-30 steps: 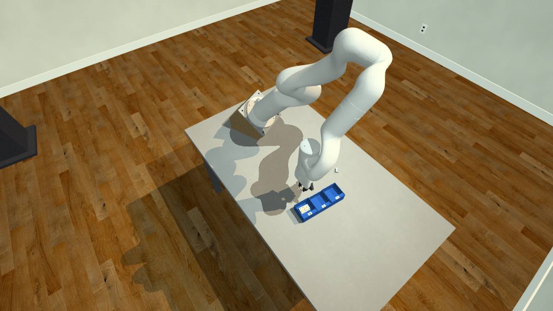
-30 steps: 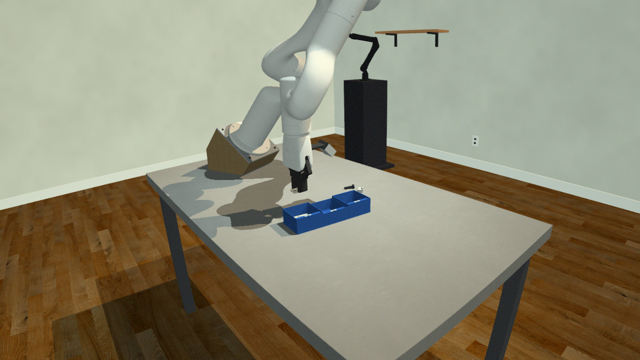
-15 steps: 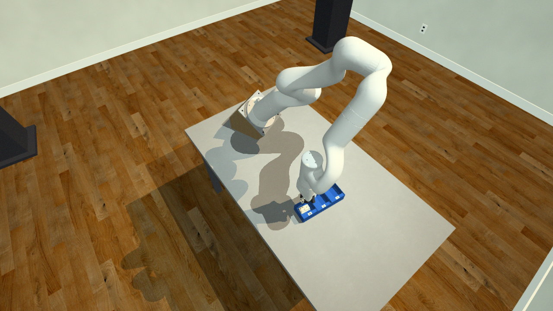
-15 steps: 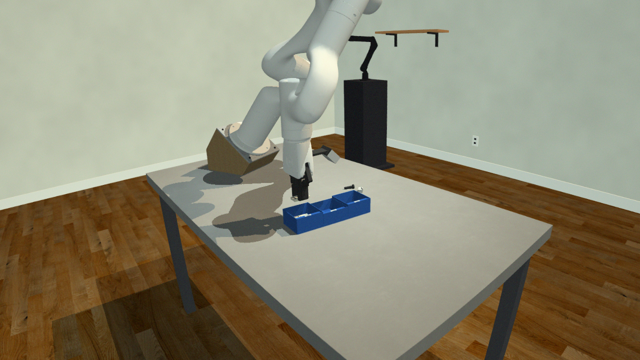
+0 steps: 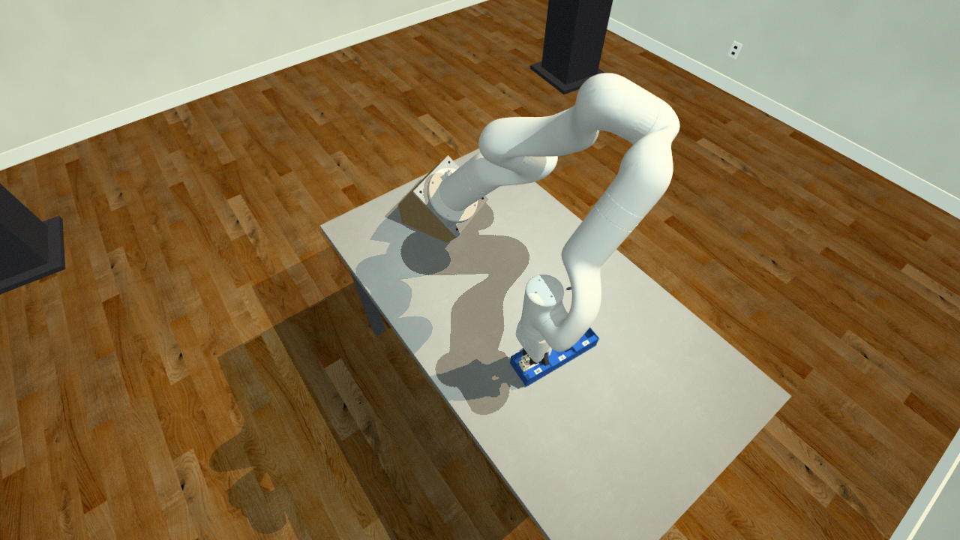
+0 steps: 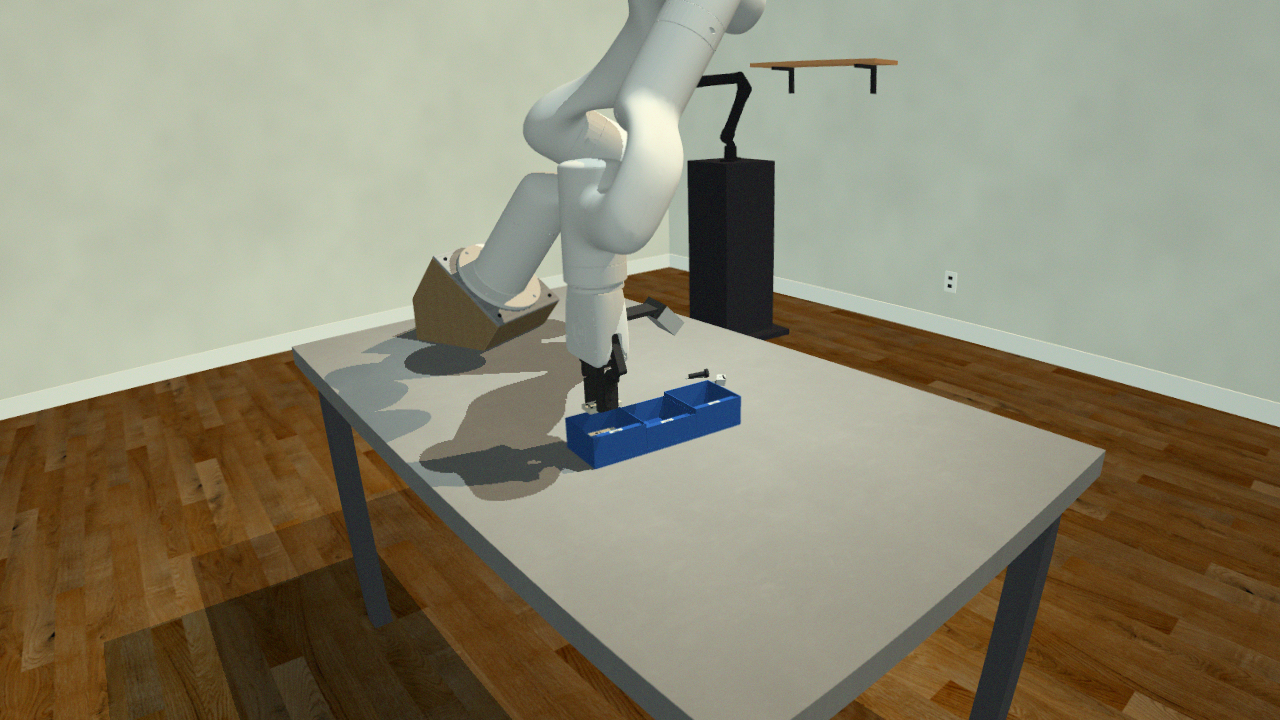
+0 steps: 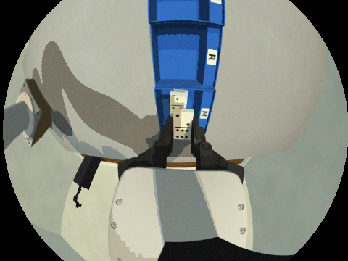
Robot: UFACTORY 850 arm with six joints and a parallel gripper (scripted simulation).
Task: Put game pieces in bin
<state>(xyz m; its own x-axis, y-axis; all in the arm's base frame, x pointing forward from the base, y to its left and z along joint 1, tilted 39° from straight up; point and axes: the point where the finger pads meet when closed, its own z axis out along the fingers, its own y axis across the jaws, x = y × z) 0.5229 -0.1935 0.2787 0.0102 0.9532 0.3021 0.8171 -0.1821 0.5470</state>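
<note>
Now: the white domino 1 cm behind my hand and 8 cm below it. From my hand the other things lie so: blue three-part bin: 9 cm to the left, 7 cm below; white part: 11 cm behind, 30 cm to the left, 8 cm below; black bolt: 15 cm behind, 29 cm to the left, 8 cm below.
</note>
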